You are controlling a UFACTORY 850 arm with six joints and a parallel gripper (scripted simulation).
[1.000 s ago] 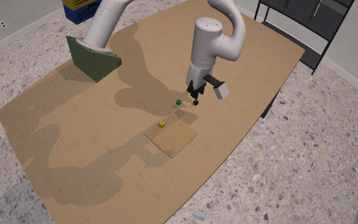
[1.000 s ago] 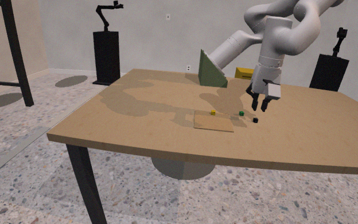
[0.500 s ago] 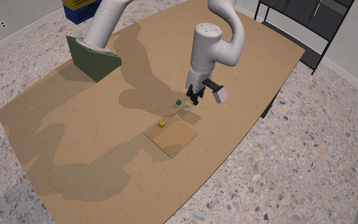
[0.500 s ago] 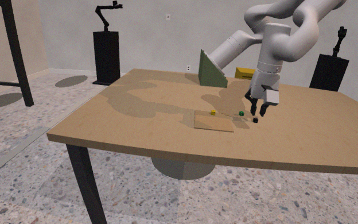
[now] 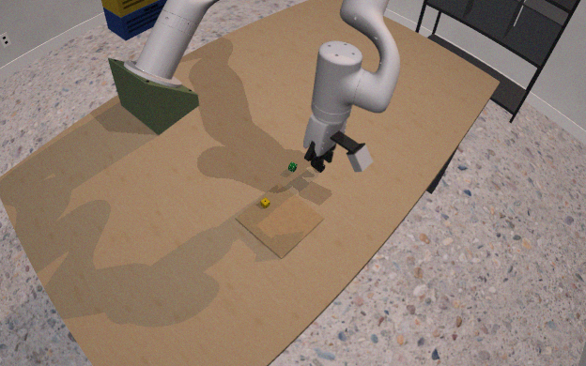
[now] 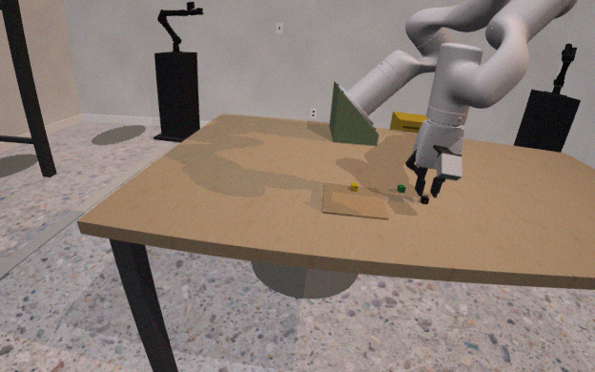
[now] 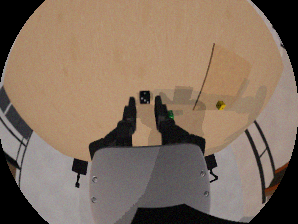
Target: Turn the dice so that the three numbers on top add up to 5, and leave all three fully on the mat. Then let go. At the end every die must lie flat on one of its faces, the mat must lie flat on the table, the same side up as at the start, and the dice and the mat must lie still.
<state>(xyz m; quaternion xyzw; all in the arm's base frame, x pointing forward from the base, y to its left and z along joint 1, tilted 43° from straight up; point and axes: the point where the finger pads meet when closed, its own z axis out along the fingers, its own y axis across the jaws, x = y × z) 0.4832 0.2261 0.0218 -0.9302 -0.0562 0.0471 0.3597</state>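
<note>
Now: the black die 30 mm below my hand. Round my hand: green die: 40 mm behind, 50 mm to the right, 30 mm below; tan mat: 40 mm ahead, 170 mm to the right, 40 mm below; yellow die: 10 mm behind, 170 mm to the right, 30 mm below.
</note>
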